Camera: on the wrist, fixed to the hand. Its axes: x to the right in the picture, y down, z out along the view.
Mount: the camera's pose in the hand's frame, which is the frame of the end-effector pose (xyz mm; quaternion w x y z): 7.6 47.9 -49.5 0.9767 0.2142 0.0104 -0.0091
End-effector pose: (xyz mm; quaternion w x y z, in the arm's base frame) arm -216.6 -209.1 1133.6 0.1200 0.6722 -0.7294 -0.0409
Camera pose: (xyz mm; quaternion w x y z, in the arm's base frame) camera -252.2 -207.1 1193.0 0.0196 -0.6893 0.7138 -0.1222
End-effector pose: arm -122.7 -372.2 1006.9 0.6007 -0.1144 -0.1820 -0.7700
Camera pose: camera -76.2 -409.7 971.8 0.6061 0.0266 -0.3375 -0.7197
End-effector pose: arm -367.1 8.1 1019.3 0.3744 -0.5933 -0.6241 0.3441
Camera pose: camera -300.8 17.8 1001.8 0.5024 -0.4972 -0.5373 0.4602
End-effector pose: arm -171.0 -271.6 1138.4 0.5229 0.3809 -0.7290 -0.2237
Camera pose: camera -141.5 -244.8 1195.1 0.4347 0.4930 -0.7510 -0.0631
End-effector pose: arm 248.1 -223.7 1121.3 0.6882 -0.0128 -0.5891 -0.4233
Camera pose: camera 315.9 -222.9 1135.5 0.6772 0.1447 -0.6590 -0.2936
